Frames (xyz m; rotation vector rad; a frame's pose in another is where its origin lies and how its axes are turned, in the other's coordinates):
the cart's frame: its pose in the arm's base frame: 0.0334 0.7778 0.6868 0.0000 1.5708 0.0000
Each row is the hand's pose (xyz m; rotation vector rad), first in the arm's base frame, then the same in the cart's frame.
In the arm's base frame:
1: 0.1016 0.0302 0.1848 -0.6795 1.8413 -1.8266
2: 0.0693 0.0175 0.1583 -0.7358 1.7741 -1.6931
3: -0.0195 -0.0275 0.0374 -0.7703 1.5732 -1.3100
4: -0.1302 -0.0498 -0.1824 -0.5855 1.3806 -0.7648
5: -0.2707 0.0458 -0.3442 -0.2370 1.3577 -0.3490
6: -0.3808 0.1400 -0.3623 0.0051 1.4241 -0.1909
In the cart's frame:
1: 0.5020 -0.7476 0.0682 0.6734 0.7120 -1.4712
2: 0.5285 -0.7603 0.0359 0.5704 0.6008 -1.4473
3: 0.6494 -0.8053 -0.0529 0.3353 0.2749 -1.2926
4: 0.8692 -0.8276 -0.1636 0.1161 -0.0798 -0.8743
5: 1.0310 -0.7320 -0.3041 0.0733 -0.1920 -0.3834
6: 1.0491 -0.6378 -0.4142 0.1272 -0.1424 -0.1206

